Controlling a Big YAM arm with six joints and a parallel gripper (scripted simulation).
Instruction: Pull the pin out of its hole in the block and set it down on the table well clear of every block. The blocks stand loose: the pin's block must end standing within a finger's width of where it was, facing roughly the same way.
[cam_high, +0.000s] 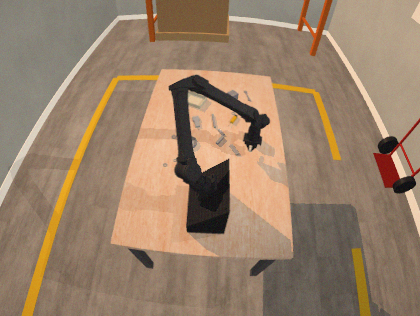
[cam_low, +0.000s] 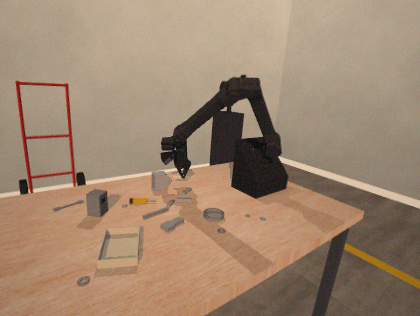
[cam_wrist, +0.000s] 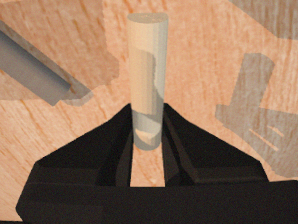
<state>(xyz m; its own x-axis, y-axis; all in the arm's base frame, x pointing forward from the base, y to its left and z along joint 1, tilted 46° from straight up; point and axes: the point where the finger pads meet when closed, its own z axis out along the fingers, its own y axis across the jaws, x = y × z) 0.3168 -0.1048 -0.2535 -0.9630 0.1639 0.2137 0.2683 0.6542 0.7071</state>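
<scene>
Now: hand 2 cm short of the pale pin and 1 cm to the left of it. Also, from my hand: darker grey block 46 cm ahead, 7 cm to the left; yellow-handled screwdriver 28 cm ahead, 7 cm to the left, 4 cm below; light grey block 11 cm ahead, 3 cm to the right, 1 cm below.
</scene>
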